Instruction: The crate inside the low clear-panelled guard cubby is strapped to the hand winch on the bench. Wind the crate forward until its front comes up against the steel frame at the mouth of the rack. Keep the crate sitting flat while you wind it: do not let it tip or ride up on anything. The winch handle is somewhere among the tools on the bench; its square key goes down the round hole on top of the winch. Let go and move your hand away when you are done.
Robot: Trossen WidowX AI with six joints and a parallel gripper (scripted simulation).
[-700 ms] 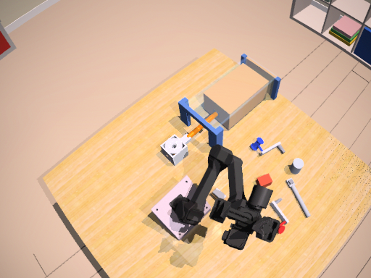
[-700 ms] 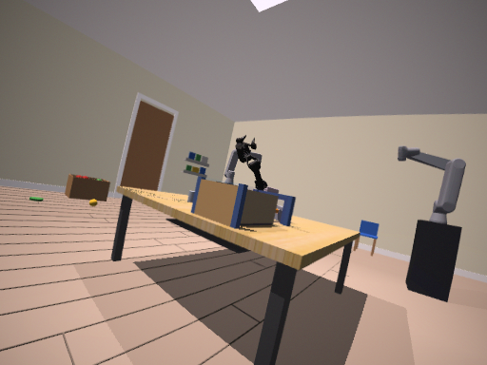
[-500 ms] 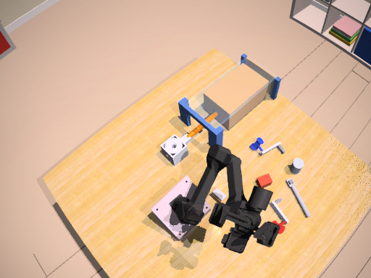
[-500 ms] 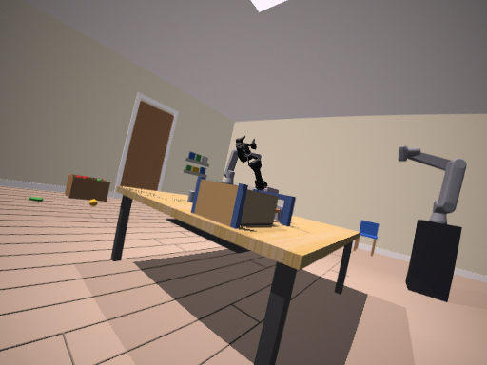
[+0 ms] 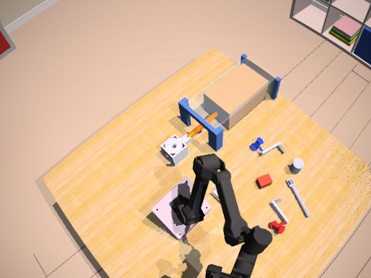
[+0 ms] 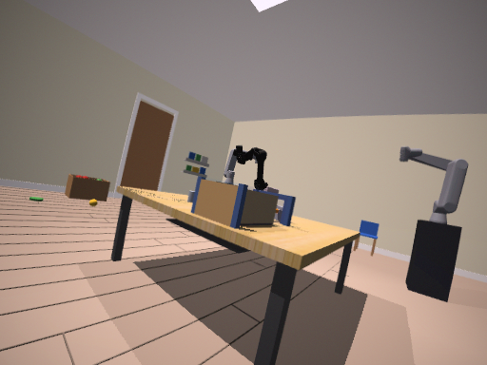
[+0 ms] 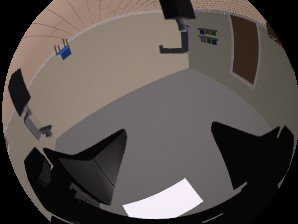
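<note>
Right now the crank handle is 45 cm ahead of my gripper tip, 9 cm to the left of it and 49 cm below it. Also, from my gripper tip: winch 32 cm ahead, 65 cm to the left, 47 cm below; red knob 41 cm ahead, 6 cm to the left, 48 cm below; wooden-handled tool 33 cm ahead, 31 cm to the left, 49 cm below.
</note>
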